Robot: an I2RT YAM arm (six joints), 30 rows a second.
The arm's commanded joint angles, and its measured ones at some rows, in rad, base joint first. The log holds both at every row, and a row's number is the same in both.
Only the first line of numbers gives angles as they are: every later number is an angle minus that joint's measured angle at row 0.
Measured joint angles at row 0:
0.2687 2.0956 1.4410 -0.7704 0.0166 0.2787
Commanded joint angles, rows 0 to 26:
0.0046 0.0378 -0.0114 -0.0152 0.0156 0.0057
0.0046 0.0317 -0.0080 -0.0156 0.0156 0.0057
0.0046 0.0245 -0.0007 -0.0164 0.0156 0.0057
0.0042 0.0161 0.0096 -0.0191 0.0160 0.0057
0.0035 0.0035 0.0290 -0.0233 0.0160 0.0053
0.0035 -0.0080 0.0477 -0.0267 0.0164 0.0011
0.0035 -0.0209 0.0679 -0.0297 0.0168 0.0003
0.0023 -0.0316 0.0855 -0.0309 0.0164 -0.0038
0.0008 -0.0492 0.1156 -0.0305 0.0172 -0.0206
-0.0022 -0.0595 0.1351 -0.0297 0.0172 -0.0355
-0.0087 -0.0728 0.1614 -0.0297 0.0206 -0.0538
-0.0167 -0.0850 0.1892 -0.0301 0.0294 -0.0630
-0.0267 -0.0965 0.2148 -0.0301 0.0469 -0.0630
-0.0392 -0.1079 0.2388 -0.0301 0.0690 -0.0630
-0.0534 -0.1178 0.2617 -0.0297 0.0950 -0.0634
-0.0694 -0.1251 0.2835 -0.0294 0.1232 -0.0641
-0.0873 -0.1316 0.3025 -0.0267 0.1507 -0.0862
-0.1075 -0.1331 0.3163 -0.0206 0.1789 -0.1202
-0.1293 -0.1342 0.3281 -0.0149 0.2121 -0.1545
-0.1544 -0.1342 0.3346 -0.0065 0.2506 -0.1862
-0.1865 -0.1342 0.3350 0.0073 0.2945 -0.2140
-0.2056 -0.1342 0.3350 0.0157 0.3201 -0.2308
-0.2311 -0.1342 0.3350 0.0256 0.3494 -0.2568
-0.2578 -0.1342 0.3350 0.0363 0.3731 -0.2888
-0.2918 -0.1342 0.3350 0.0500 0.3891 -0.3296
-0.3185 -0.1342 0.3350 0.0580 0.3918 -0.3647
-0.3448 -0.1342 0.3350 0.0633 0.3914 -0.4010
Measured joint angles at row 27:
-0.2582 -0.1293 0.3327 0.0443 0.2804 -0.2335
